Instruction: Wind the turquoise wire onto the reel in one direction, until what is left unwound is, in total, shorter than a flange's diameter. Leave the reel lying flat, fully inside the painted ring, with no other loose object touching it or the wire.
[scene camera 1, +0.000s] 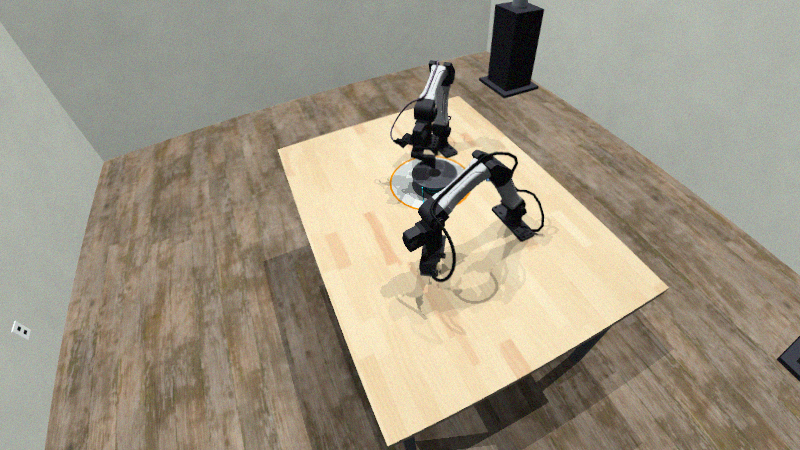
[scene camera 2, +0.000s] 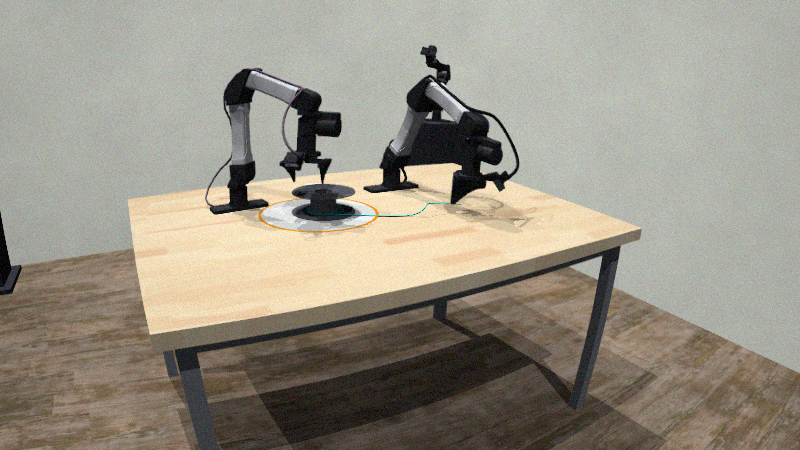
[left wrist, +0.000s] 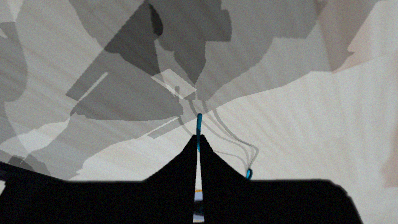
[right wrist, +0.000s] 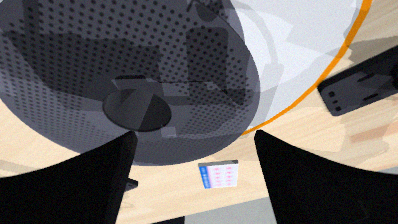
Labels:
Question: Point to my left gripper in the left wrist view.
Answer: At 198, 137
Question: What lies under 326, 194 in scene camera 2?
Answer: A dark reel.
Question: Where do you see my left gripper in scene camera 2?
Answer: At 452, 204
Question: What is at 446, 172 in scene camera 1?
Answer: A dark reel.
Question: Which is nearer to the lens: the dark reel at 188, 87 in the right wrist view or the card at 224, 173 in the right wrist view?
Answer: The dark reel.

